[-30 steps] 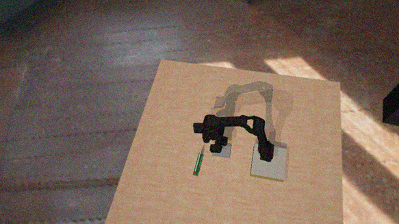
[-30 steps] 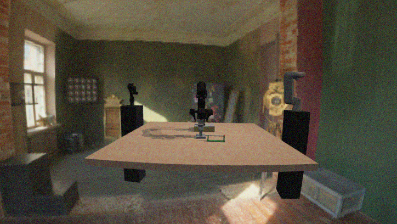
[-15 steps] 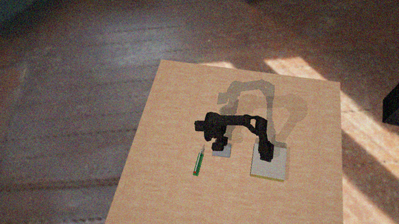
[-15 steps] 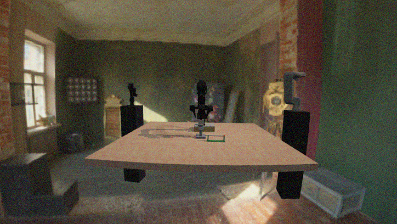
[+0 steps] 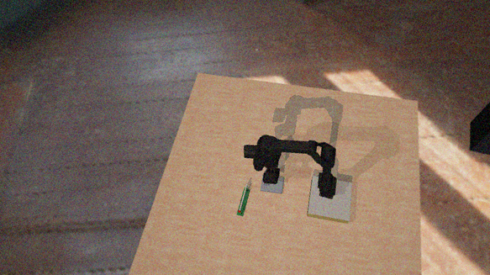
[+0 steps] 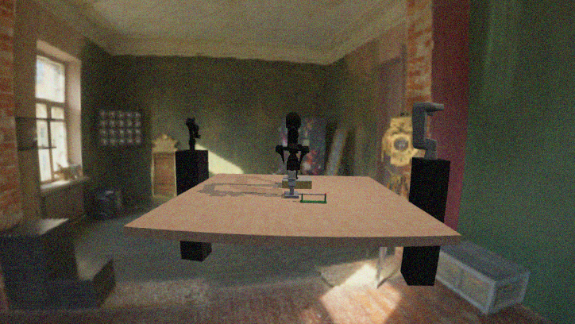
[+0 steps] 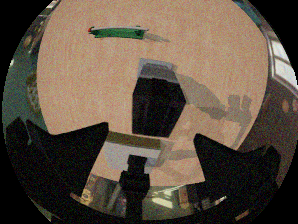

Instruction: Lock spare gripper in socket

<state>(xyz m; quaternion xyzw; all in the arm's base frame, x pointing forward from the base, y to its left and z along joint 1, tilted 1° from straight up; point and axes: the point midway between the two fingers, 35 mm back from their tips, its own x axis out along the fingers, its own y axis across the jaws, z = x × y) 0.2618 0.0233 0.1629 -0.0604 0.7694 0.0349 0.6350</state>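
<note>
The green pin cradle is 13 cm ahead of my gripper tip, 13 cm to the left of it and 16 cm below it. Also, from my gripper tip: spare gripper 2 cm ahead, 6 cm below; grey mount socket 2 cm ahead, 1 cm to the left, 13 cm below.
</note>
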